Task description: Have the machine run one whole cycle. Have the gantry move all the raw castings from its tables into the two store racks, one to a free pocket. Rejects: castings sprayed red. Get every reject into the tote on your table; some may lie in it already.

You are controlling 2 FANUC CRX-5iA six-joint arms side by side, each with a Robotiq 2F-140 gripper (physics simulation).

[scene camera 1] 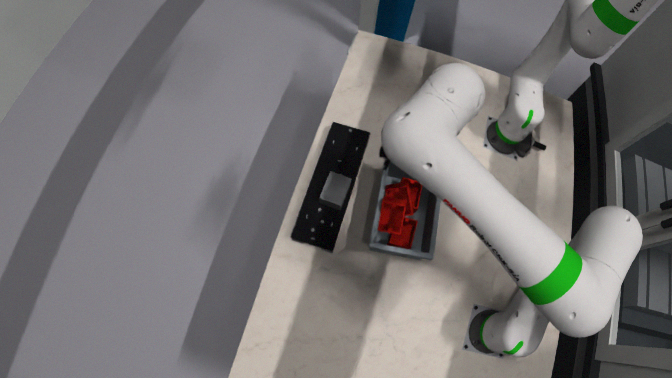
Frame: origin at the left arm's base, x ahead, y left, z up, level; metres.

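Where they show: left arm's base, link origin: [488, 331]; right arm's base, link origin: [502, 137].
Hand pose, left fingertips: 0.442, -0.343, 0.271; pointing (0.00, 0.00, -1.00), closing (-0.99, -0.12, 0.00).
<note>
Things, the pixels of their top centre, and the offset from my left fingertips, as dx, dy, dz. "spot": a spot on its surface instead. Level surfaces: height alone.
- grey tote, surface spot: [376, 239] spot: +0.024, +0.146, -0.268
- light table, surface height: dz -0.271
- grey block, top centre: [335, 187] +0.198, +0.050, -0.171
- machine's frame, surface spot: [615, 200] spot: -0.894, -0.266, -0.197
The grey tote [376, 239] stands on the light table [330, 320]. Several red castings [392, 218] lie in it, some overlapping and tilted. The big white arm covers the tote's upper right part. A grey block [336, 190] sits on the long black plate [344, 142] left of the tote; no red casting lies on that plate. Neither gripper shows its fingers: one arm's wrist hides what is below it, and the other arm runs out at the upper right. The gantry, its raw castings and the store racks do not show.
One white arm [492, 200] reaches over the table from its lower base [470, 345]. The second arm [540, 60] stands on a base [492, 135] at the upper right. The machine's frame [615, 200] borders the table on the right. A blue post [395, 17] stands beyond the top edge.
</note>
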